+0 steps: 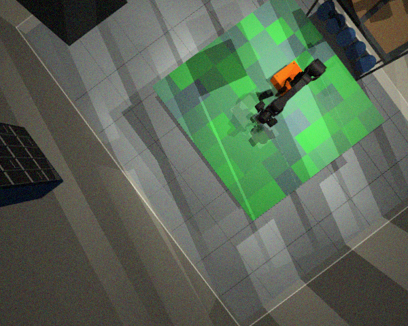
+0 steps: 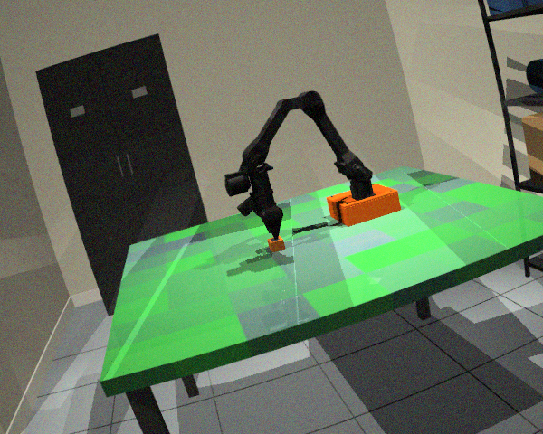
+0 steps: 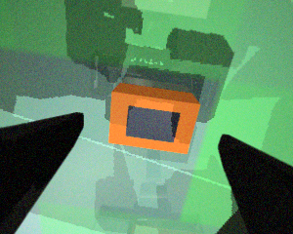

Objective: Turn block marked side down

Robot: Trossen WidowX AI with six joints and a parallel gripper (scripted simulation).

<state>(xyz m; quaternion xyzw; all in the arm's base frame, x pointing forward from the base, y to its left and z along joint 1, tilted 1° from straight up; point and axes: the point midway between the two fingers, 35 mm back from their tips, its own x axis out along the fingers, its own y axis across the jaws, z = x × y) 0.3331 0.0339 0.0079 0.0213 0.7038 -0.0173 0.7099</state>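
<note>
Now: gripper tip 20 mm above the orange block.
</note>
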